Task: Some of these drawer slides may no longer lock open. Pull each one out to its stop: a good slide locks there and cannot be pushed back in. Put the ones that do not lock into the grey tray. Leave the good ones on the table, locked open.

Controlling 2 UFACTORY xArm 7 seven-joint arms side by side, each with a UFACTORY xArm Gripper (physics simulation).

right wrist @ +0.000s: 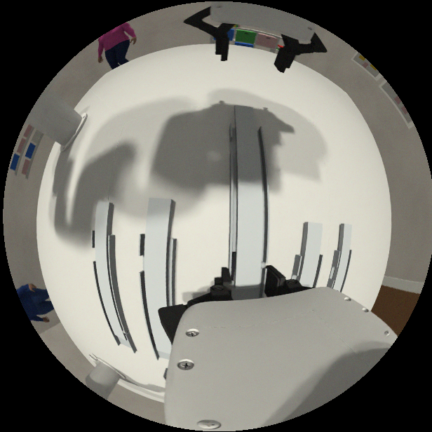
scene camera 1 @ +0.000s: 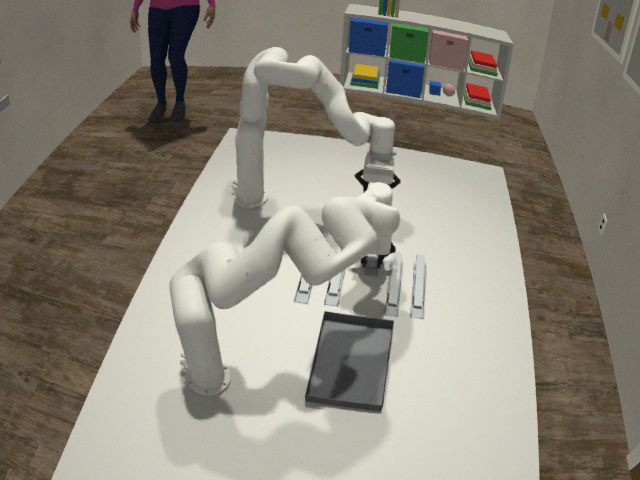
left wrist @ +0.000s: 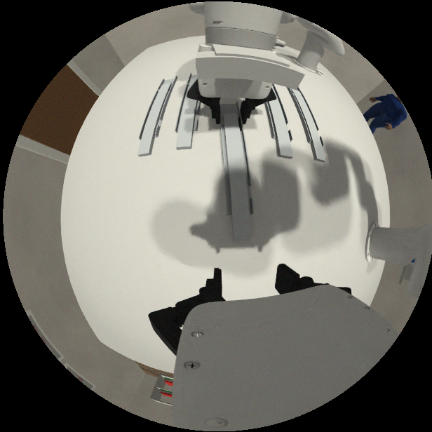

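Where they show: right gripper, between the fingertips: [scene camera 1: 371, 264]; left arm's base, origin of its link: [scene camera 1: 250, 197]; right arm's base, origin of its link: [scene camera 1: 208, 377].
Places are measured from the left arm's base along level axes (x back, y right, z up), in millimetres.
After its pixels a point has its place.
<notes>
A long middle slide [left wrist: 240, 200] [right wrist: 250, 200] reaches out farther than the others; its far end sticks out beyond its side rails. My right gripper [scene camera 1: 372, 264] @(x -524, y 39, z 3 mm) [left wrist: 229, 118] [right wrist: 245, 278] is shut on its near part. My left gripper [left wrist: 249, 278] [right wrist: 251, 61] is open and empty, raised beyond the slide's far end; its fingertips are hidden in the scene view. Two slides [scene camera 1: 394, 284] @(x -631, y 79, z 12 mm) [scene camera 1: 418, 284] @(x -693, y 33, z 11 mm) lie right of it in the scene view, and two others [scene camera 1: 303, 289] @(x -423, y 259, z 12 mm) [scene camera 1: 334, 289] @(x -495, y 204, z 12 mm) lie left, partly hidden by the right arm. The grey tray [scene camera 1: 343, 404] @(x -746, y 536, z 12 mm) is empty.
The right arm [scene camera 1: 299, 248] @(x -568, y 492, z 418 mm) reaches across the table [scene camera 1: 454, 372] @(x -947, y 270, z 0 mm) and hides much of the middle slide in the scene view. The left arm [scene camera 1: 250, 149] @(x -36, y 38, z 240 mm) stands farther back. A person [scene camera 1: 173, 46] stands at the back left, and a shelf unit [scene camera 1: 505, 77] at the back wall.
</notes>
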